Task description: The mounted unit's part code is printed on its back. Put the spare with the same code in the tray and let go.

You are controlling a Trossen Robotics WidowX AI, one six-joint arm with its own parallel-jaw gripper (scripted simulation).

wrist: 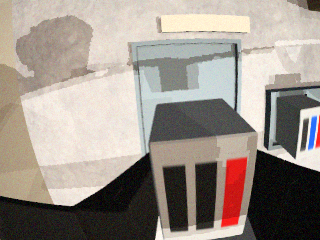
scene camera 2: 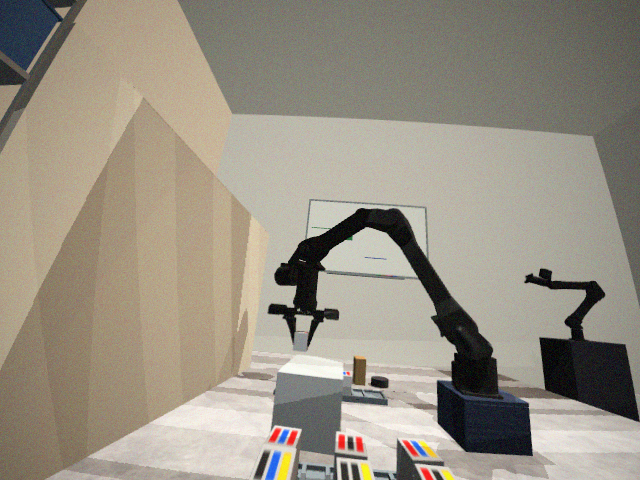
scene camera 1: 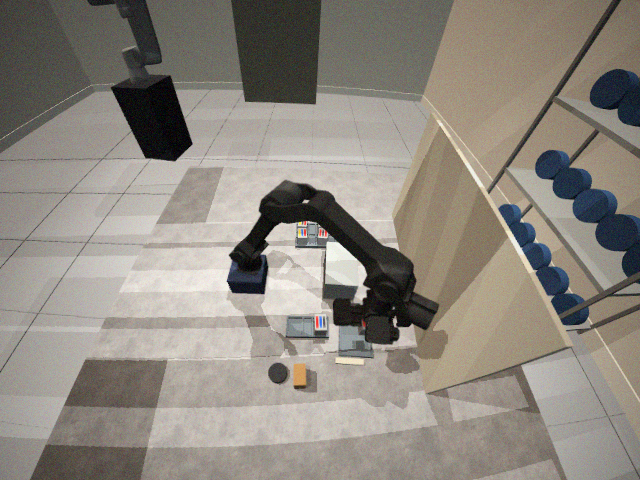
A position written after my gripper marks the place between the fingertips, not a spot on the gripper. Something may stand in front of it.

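Observation:
Through scene camera 1 I can see my gripper [scene camera 1: 364,324], along with the tray [scene camera 1: 350,343] and a beige panel [scene camera 1: 493,315]. The wrist view gives me my gripper [wrist: 195,154] and the tray [wrist: 167,71]. In scene camera 2 I see my gripper [scene camera 2: 301,345], and the beige panel [scene camera 2: 138,274] is there too.

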